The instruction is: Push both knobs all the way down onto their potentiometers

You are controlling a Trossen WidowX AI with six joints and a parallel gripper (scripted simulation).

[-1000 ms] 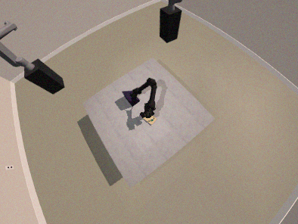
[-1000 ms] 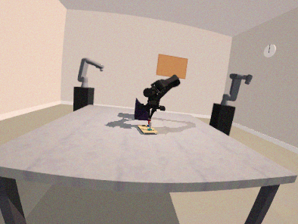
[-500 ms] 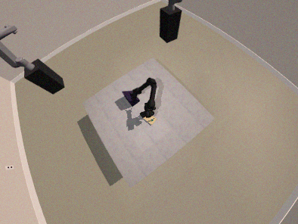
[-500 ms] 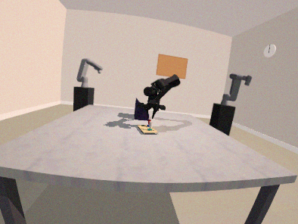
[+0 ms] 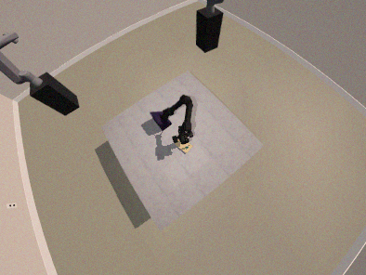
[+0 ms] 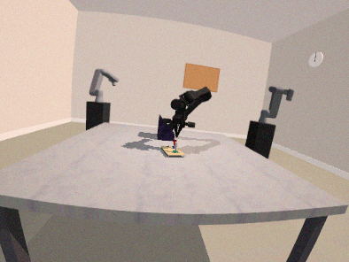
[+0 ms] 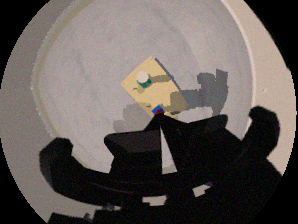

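Now: gripper tip 20 mm past the red knob and 30 mm above it.
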